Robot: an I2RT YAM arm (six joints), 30 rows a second.
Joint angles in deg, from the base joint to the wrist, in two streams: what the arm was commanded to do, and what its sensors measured. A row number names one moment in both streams.
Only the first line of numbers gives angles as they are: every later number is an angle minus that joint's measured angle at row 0.
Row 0, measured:
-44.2, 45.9, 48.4, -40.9, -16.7, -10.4
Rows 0 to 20, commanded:
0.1, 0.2, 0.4, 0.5, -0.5, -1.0
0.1, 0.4, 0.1, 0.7, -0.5, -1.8
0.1, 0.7, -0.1, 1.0, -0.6, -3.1
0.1, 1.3, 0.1, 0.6, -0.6, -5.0
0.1, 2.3, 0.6, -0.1, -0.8, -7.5
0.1, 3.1, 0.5, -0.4, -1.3, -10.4
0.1, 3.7, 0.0, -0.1, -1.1, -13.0
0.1, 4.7, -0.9, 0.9, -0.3, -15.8
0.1, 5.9, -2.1, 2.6, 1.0, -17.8
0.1, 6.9, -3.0, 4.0, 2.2, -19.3
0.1, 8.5, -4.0, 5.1, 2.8, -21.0
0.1, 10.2, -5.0, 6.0, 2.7, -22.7
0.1, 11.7, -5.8, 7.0, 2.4, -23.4
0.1, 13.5, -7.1, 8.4, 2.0, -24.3
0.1, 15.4, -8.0, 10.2, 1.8, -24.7
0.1, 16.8, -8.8, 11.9, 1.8, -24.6
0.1, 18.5, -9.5, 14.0, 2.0, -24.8
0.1, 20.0, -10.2, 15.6, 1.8, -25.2
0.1, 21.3, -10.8, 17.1, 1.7, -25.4
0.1, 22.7, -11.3, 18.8, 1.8, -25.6
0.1, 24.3, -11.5, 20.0, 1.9, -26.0
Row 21, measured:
0.0, 21.8, -10.8, 13.0, 2.0, -23.0
